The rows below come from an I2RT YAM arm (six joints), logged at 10 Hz.
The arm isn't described. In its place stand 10 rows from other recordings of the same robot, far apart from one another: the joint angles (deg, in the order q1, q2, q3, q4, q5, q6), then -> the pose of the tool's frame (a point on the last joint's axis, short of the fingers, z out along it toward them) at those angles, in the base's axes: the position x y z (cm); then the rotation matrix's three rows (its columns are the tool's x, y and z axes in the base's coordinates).
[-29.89, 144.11, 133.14, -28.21, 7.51, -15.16] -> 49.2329, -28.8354, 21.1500; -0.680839, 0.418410, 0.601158; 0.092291, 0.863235, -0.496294; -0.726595, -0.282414, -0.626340
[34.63, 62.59, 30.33, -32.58, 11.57, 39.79] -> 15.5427, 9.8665, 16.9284; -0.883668, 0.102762, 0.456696; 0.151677, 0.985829, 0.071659; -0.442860, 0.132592, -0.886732
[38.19, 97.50, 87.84, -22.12, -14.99, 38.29] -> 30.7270, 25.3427, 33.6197; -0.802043, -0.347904, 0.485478; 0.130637, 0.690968, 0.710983; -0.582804, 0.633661, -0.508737
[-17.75, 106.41, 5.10, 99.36, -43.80, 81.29] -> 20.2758, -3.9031, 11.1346; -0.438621, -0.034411, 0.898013; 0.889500, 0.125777, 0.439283; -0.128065, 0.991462, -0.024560
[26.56, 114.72, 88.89, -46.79, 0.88, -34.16] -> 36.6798, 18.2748, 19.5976; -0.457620, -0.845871, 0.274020; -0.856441, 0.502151, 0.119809; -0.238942, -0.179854, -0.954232
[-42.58, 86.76, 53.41, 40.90, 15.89, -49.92] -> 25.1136, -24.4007, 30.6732; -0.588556, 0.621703, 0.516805; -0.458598, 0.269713, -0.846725; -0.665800, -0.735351, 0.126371
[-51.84, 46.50, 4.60, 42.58, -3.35, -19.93] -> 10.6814, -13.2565, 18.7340; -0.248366, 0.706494, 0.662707; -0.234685, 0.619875, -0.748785; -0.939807, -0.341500, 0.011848
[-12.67, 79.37, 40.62, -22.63, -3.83, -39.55] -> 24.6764, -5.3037, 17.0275; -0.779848, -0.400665, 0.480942; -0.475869, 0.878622, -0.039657; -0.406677, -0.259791, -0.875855
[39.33, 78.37, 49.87, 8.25, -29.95, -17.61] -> 22.7815, 20.9641, 27.1618; 0.020569, -0.949736, 0.312376; -0.322039, 0.289497, 0.901378; -0.946503, -0.119138, -0.299897
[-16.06, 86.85, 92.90, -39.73, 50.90, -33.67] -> 30.2814, -11.5923, 40.9103; -0.884298, 0.366229, 0.289645; -0.109282, 0.440763, -0.890946; -0.453955, -0.819514, -0.349744
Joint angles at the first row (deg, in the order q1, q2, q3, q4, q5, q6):
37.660 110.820 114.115 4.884 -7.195 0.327
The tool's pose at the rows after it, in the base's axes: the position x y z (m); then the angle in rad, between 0 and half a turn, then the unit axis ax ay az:
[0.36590 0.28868 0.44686 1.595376 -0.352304 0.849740 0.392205]
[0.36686 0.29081 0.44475 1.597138 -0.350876 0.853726 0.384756]
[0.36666 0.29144 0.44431 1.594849 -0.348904 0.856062 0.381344]
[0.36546 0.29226 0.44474 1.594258 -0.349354 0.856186 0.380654]
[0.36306 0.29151 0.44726 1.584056 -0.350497 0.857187 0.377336]
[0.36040 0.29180 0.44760 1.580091 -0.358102 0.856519 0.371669]
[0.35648 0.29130 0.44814 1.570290 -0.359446 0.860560 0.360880]
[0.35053 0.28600 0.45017 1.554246 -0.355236 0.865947 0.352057]
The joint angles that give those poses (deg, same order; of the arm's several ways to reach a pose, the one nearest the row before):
37.770 111.366 114.395 4.668 -6.588 0.268
37.956 111.774 114.662 4.366 -5.894 -0.038
38.070 111.798 114.612 4.391 -5.399 -0.156
38.255 111.716 114.601 4.316 -5.192 -0.252
38.401 111.260 114.401 4.413 -4.722 -0.688
38.645 110.793 113.855 4.439 -4.568 -1.525
38.984 109.947 112.804 4.666 -3.489 -2.375
39.026 108.024 110.479 5.509 -2.356 -2.875

